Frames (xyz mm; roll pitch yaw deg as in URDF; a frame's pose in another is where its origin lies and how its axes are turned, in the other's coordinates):
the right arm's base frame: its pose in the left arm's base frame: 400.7 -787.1 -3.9 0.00 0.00 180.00
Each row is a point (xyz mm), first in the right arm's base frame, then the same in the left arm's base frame.
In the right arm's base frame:
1: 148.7 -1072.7 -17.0
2: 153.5 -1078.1 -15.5
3: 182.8 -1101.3 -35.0
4: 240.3 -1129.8 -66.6
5: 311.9 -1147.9 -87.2
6: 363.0 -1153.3 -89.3
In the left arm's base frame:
1: 252.0 285.6 -20.9
2: 247.2 291.0 -19.4
3: 217.9 314.2 -38.9
4: 160.4 342.7 -70.5
5: 88.8 360.8 -91.1
6: 37.7 366.2 -93.2

